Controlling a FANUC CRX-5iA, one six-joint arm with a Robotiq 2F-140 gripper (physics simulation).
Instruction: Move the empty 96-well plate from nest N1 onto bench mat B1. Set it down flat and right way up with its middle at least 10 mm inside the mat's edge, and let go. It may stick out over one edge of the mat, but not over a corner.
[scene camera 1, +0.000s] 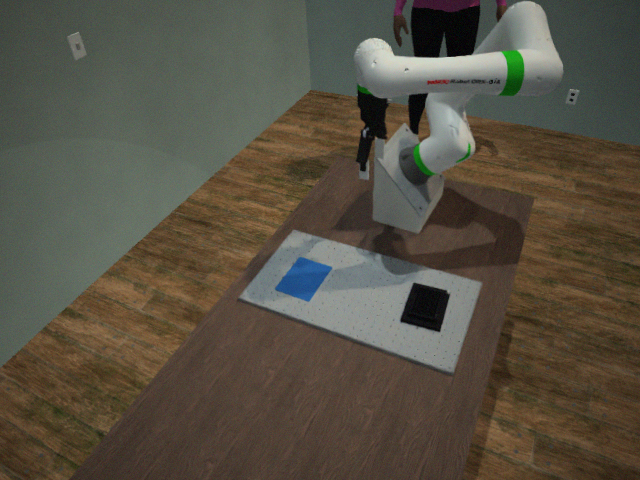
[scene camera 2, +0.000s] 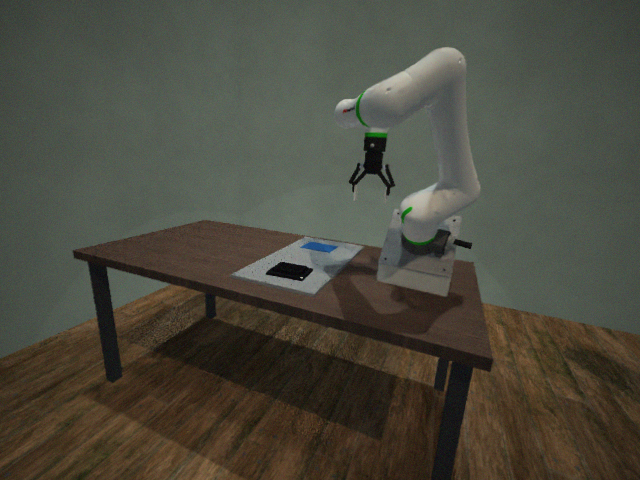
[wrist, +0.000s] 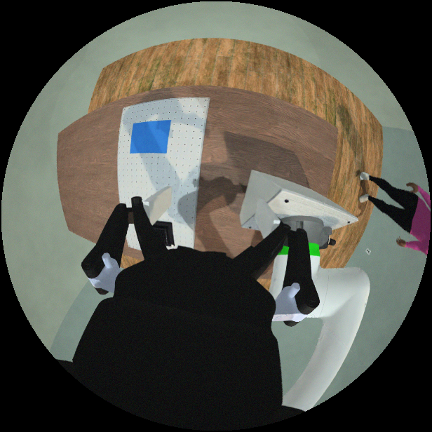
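Where they show: gripper, fingertip midpoint: (scene camera 1: 371, 168) (scene camera 2: 369, 201); arm's base, link origin: (scene camera 1: 412, 166) (scene camera 2: 420, 239).
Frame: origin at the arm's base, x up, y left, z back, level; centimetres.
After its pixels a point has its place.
The 96-well plate (scene camera 1: 427, 302) @(x -14.8, y 28.7, z -44.9 cm) (scene camera 2: 291, 268) @(x -14.7, y 29.2, z -43.5 cm) is black and sits flat in nest N1 (scene camera 1: 421, 324) @(x -16.2, y 30.6, z -52.6 cm), a black holder on the pegboard. Plate and nest are hard to tell apart. In the wrist view the nest (wrist: 170, 231) is partly hidden by the gripper, and the plate's wells cannot be made out. Bench mat B1 (scene camera 1: 303, 279) @(x -17.0, y -10.9, z -55.5 cm) (scene camera 2: 319, 246) @(x -17.0, y -11.5, z -55.2 cm) (wrist: 151, 137) is a flat blue rectangle towards the board's other end. My gripper (scene camera 1: 371, 161) @(x 12.1, y -3.2, z -24.9 cm) (scene camera 2: 371, 197) @(x 12.1, y -3.2, z -24.9 cm) (wrist: 213, 201) is open and empty, pointing down, high above the table between the board and the arm's base.
The white perforated board (scene camera 1: 361, 304) @(x -17.2, y 11.0, z -54.5 cm) (scene camera 2: 258, 272) @(x -17.6, y 35.6, z -56.0 cm) (wrist: 192, 150) lies on the brown wooden table (scene camera 1: 289, 387) @(x -18.5, y 9.4, z -89.8 cm) (scene camera 2: 196, 258) @(x -18.5, y 39.0, z -92.1 cm) (wrist: 90, 170). The arm's pale angular pedestal (scene camera 1: 392, 206) @(x -9.4, y -0.4, z -14.0 cm) (scene camera 2: 413, 276) @(x -13.2, y 9.0, z 1.4 cm) (wrist: 250, 200) stands on the table near the board. A person (scene camera 1: 444, 31) (wrist: 400, 210) stands behind the table.
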